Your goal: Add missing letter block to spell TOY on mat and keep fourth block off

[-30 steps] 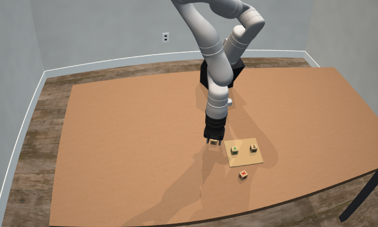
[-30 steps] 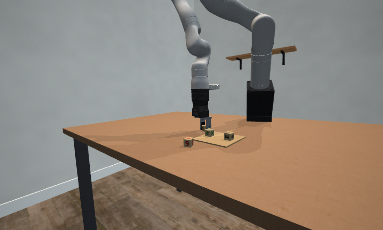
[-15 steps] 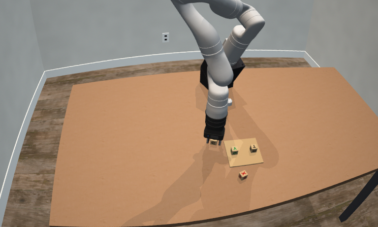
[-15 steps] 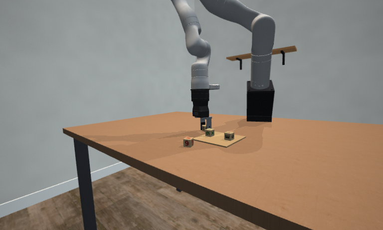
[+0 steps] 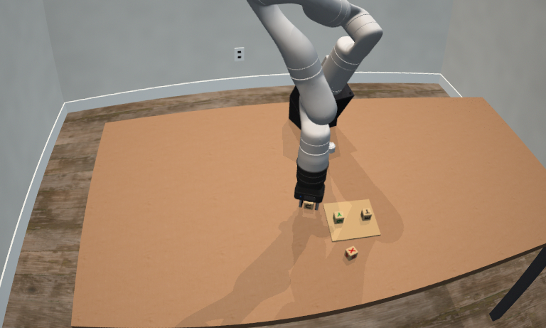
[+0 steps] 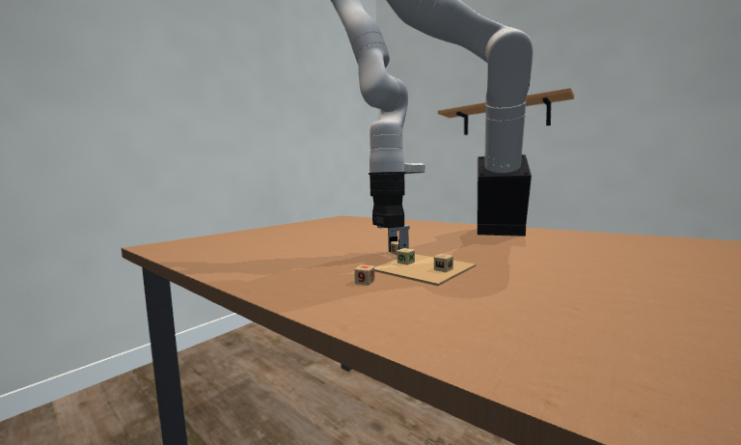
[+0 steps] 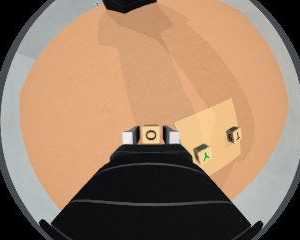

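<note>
Right now my hand is 1 cm above the O block. From my hand the other things lie so: tan mat 9 cm ahead, 9 cm to the left, 2 cm below.
</note>
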